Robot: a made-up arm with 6 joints.
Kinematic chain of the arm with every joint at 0, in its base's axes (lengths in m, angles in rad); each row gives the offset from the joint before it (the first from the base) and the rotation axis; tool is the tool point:
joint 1: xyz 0 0 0.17 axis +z
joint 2: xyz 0 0 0 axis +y
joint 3: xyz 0 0 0.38 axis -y
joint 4: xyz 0 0 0 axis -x
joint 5: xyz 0.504 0 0 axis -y
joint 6: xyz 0 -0.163 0 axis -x
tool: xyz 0 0 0
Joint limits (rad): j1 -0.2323..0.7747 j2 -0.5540..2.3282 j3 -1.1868..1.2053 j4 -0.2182..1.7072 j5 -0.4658..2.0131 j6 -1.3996..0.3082
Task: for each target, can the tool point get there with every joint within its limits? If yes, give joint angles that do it. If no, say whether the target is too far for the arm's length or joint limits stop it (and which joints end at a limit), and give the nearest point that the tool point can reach.
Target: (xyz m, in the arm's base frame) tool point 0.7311 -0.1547 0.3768
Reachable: yes | joints -0.0415 0.6529 0.2607 0.7046 0.3487 -0.4613
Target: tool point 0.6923 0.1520 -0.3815
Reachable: yes | joints 0.2962 2.0550 0.9692 1.2154 0.1170 -0.7648
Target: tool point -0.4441 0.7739 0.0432
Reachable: no: joint limits stop it (at a limit: joint 1, joint 2, joint 3, joint 4) | nearest point -0.2402 0.0796 -0.0576 | short by 0.731 m
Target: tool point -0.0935 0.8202 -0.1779
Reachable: no: joint limits stop it (at a limit: joint 1, joint 4) | nearest point 0.3468 0.3704 -0.1779 | short by 0.629 m
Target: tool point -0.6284 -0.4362 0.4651
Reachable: no: joint limits stop it (at a limit: joint 2, joint 3) | nearest point -0.3733 -0.2592 0.9577 | short by 0.582 m
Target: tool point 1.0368 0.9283 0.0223
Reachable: no: too far | nearest point 0.6737 0.6032 0.0740 | short by 0.490 m
